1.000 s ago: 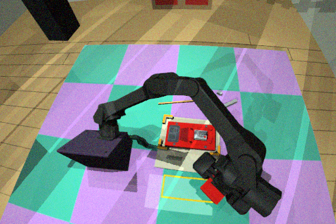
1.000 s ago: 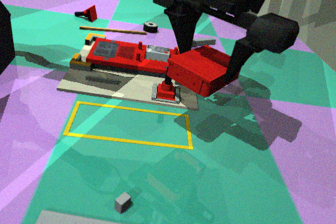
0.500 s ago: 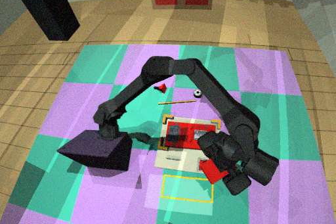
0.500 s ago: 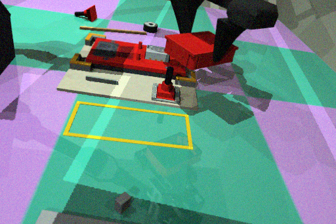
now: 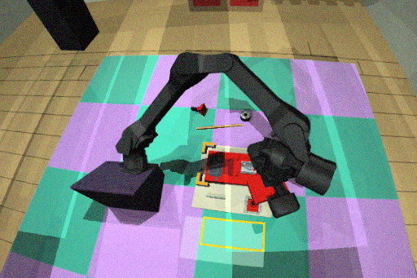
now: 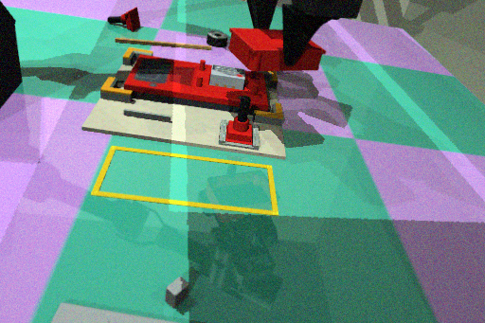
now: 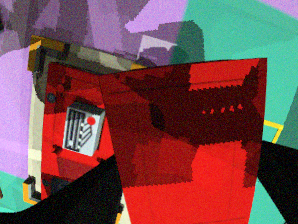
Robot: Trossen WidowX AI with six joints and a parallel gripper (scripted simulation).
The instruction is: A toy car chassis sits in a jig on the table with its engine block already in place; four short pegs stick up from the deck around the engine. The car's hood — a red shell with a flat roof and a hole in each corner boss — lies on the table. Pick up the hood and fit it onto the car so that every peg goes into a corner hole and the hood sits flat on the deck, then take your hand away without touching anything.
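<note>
My gripper tip is now 50 mm past the grey engine block, 90 mm to the right of it and 90 mm above it. Also, from my gripper tip: red hood (10 mm above); thin wooden stick (180 mm behind, 240 mm to the left, 110 mm below).
</note>
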